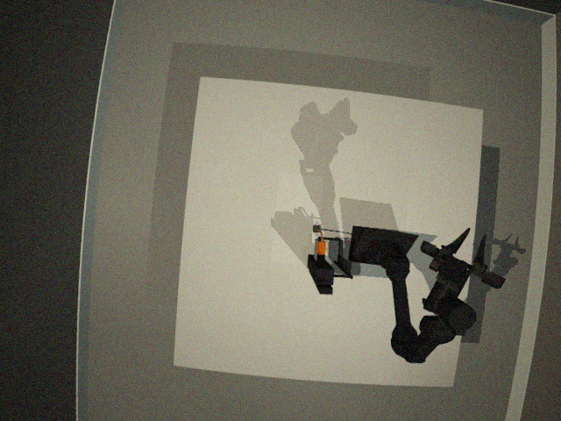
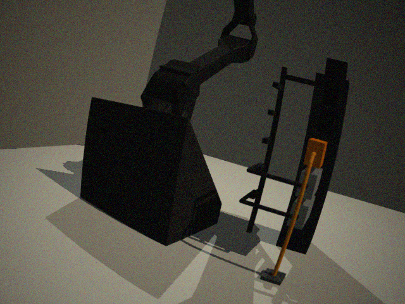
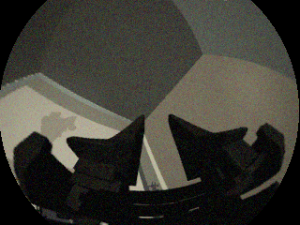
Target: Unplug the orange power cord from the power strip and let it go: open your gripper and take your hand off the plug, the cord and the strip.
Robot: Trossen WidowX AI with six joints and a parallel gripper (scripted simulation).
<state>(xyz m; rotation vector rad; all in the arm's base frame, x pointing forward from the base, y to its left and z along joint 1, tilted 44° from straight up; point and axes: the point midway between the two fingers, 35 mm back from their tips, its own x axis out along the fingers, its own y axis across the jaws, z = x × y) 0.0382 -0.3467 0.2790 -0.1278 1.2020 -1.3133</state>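
Now: the orange plug 270 mm ahead of my gripper tip, 180 mm to the left of it and 390 mm below it.
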